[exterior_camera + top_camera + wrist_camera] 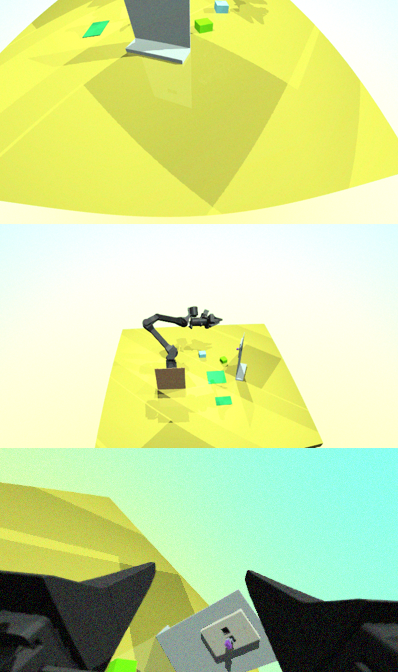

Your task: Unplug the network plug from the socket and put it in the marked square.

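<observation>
My gripper tip is 8 cm short of the network plug, 21 cm to the left of it and 9 cm above it. From my gripper tip the other things lie so: green marked square 7 cm behind, 24 cm to the right, 29 cm below; then socket plate 10 cm ahead, 21 cm to the right, 16 cm below.
</observation>
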